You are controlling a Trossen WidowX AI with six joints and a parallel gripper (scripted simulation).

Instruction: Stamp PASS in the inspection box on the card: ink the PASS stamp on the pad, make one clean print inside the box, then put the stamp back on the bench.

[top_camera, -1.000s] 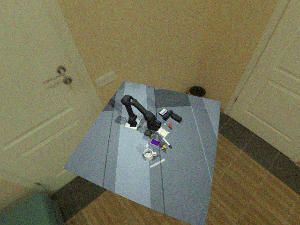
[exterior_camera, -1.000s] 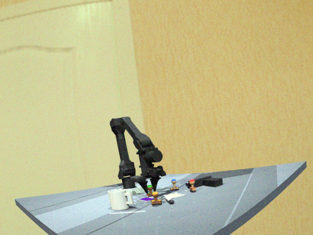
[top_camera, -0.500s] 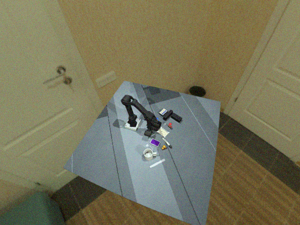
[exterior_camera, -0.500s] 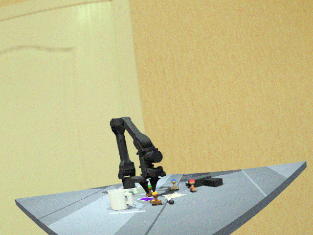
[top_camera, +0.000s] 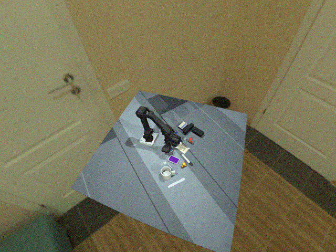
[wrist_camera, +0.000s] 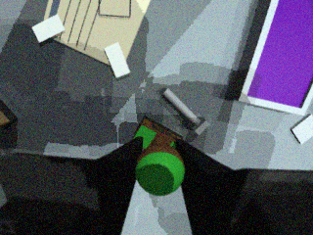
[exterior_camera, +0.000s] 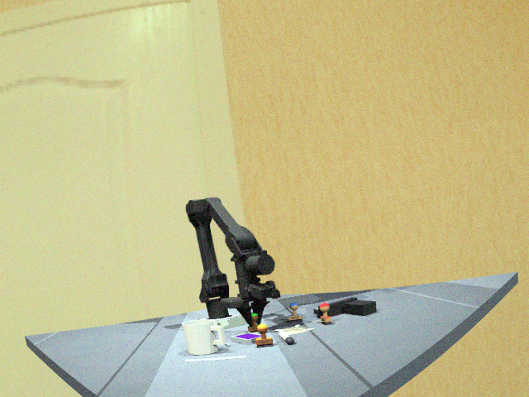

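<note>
The purple ink pad lies 60 mm ahead of my gripper tip, 110 mm to the right of it and 20 mm below it. The rest, counted from my gripper tip: white card 120 mm ahead, 30 mm to the left, 20 mm below; then blue-knobbed stamp 40 mm ahead, 150 mm to the left; then green-knobbed stamp right at my gripper tip.
</note>
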